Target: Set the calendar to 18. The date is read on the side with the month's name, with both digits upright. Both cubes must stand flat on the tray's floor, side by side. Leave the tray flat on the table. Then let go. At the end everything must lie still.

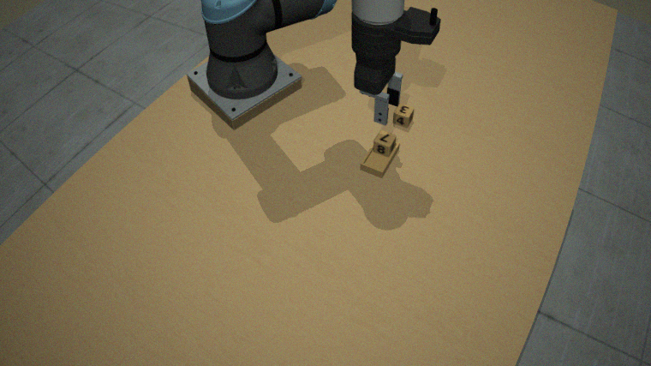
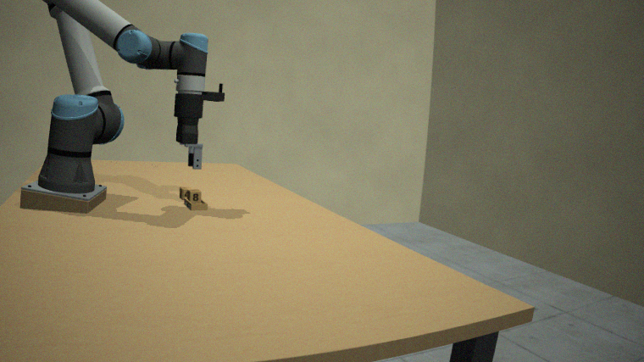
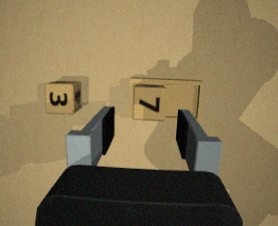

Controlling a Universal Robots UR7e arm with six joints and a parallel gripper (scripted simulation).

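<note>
My hand is 110 mm above the wooden tray, 20 mm to the left of it and 10 mm short of it.
</note>
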